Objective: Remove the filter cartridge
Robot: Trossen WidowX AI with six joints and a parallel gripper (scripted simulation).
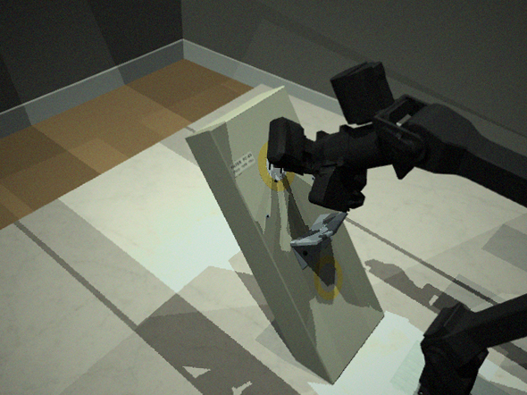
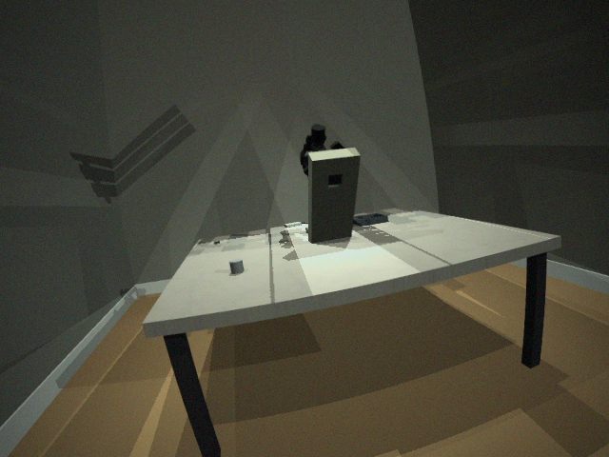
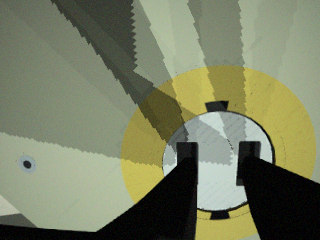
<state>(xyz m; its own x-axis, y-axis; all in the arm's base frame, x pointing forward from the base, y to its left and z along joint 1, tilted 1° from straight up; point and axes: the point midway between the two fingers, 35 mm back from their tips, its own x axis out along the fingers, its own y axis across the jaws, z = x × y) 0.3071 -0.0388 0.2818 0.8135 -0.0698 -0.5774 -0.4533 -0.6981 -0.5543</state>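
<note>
My gripper tip is now 2 cm short of the round grey filter cartridge and 1 cm above it. The rest, counted from my gripper tip: grey bracket 8 cm behind, 1 cm to the left, 10 cm below; then tray 37 cm behind, 32 cm to the left, 28 cm below.
</note>
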